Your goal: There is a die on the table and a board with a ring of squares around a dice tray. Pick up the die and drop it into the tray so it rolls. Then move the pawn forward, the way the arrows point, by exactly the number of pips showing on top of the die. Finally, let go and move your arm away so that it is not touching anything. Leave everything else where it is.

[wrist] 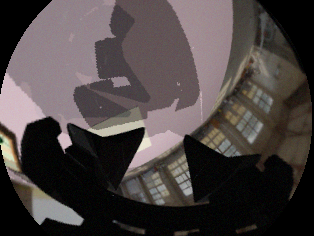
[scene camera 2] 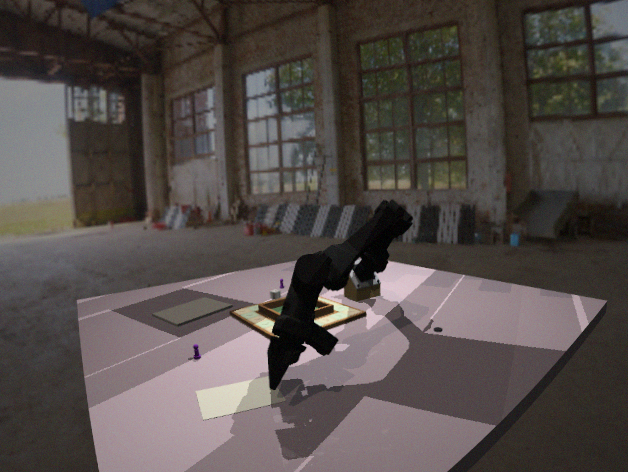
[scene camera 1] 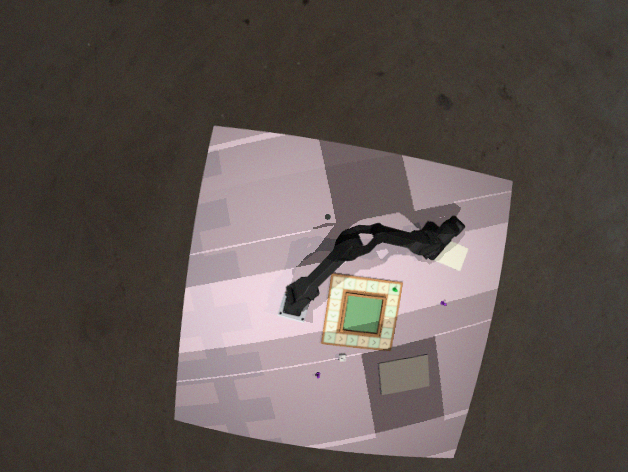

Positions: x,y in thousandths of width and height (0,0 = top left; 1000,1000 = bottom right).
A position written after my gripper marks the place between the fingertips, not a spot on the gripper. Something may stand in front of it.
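Note:
My gripper (scene camera 2: 436,821), (wrist: 524,570): open, holding nothing. Pale yellow sheet (scene camera 2: 343,853), (wrist: 416,506). Green dice tray (scene camera 1: 577,666).

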